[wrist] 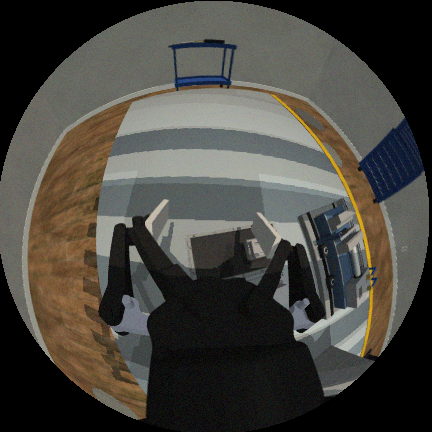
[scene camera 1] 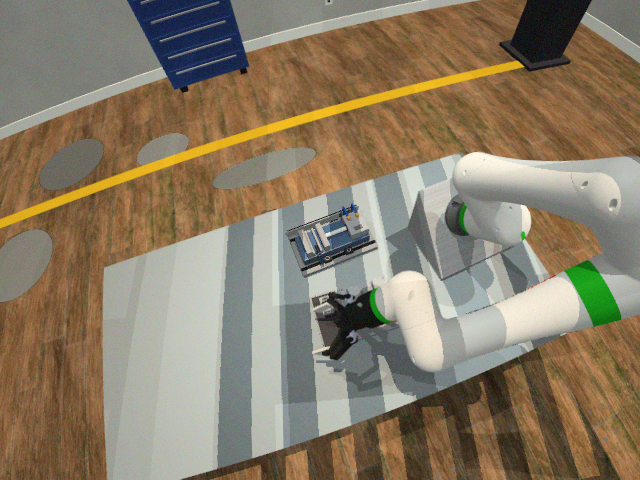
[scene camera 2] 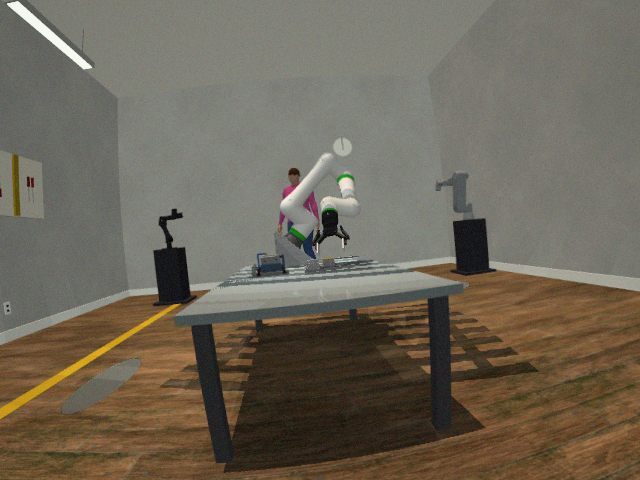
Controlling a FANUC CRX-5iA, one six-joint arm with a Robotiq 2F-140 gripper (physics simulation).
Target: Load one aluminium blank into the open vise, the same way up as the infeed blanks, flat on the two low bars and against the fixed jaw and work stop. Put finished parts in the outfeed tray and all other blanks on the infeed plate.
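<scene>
My gripper is open and empty, its fingers wide apart above the dark outfeed tray. A light grey part with a recess in its top lies in the tray, at the end nearer the vise. One finger partly overlaps that end in the wrist view. The infeed plate is mostly hidden behind the gripper, so its blanks cannot be made out. The blue and grey vise stands beside the tray. Its jaws are apart, and I can make out no blank between them.
The arm's grey slanted base block stands on the striped table behind the gripper. Blue fittings stand up at one end of the vise. A blue drawer cabinet and a blue cart stand on the floor away from the table.
</scene>
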